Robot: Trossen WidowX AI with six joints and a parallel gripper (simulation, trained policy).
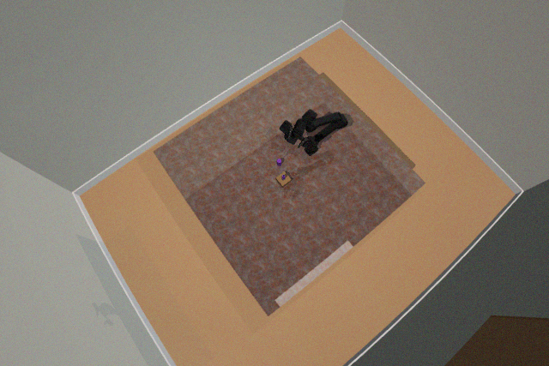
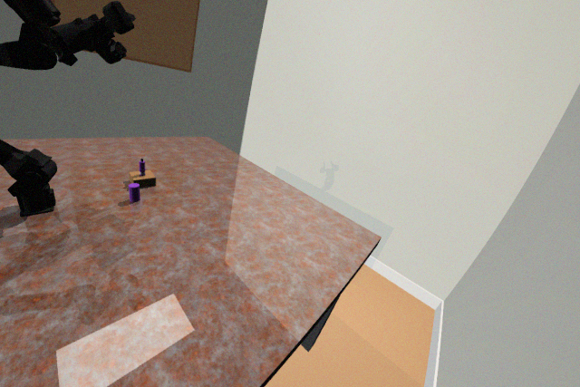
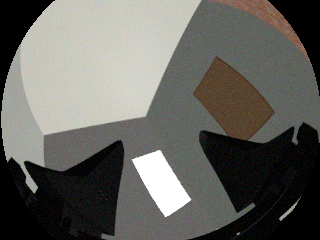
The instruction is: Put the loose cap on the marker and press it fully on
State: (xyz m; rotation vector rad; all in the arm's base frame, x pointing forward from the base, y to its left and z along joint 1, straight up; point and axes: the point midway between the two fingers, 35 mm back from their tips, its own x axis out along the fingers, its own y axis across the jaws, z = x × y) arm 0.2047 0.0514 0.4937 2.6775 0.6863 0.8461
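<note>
The purple cap lies 120 mm to the right of my gripper tip and 480 mm below it. Round my gripper tip: tan holder block (50 mm ahead, 10 mm to the right, 490 mm below); purple marker (50 mm ahead, 10 mm to the right, 440 mm below).
</note>
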